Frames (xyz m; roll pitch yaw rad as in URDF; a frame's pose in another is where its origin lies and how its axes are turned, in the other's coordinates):
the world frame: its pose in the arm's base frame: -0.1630 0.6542 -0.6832 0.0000 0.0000 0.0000
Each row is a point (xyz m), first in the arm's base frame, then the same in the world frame.
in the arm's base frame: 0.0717 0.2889 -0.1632
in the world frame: 0.2347 -0.3653 0.5200
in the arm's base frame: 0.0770 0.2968 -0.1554
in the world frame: 0.2400 -0.3574 0.5278
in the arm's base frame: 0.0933 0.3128 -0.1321
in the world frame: 0.2563 -0.3414 0.5511
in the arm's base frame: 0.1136 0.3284 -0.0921
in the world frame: 0.2766 -0.3258 0.5911
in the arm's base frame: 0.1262 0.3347 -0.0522
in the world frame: 0.2892 -0.3195 0.6310
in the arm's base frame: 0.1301 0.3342 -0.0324
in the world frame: 0.2931 -0.3200 0.6508
